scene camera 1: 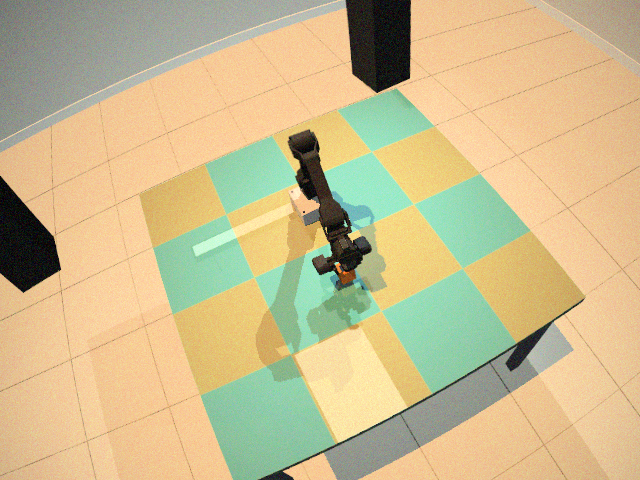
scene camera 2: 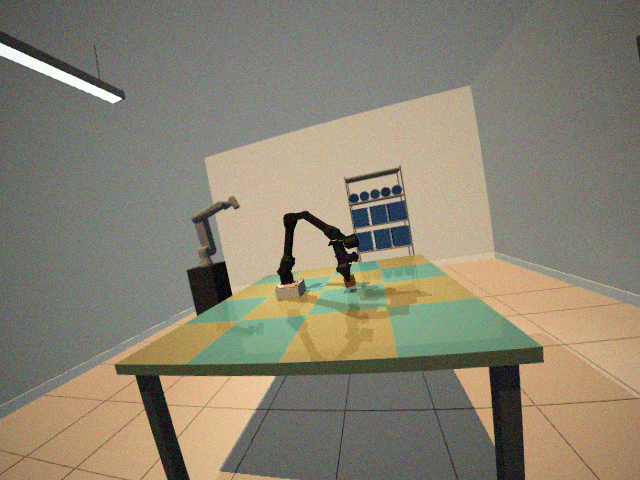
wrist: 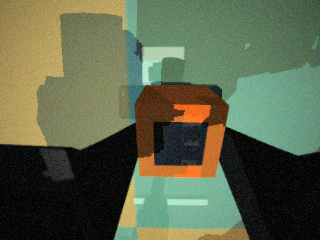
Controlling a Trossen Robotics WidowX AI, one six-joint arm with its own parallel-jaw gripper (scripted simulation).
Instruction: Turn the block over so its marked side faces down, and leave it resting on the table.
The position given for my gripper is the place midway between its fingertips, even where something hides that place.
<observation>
My gripper (scene camera 1: 345,271) holds a block (wrist: 179,128).
My gripper shows as well in the wrist view (wrist: 177,129).
</observation>
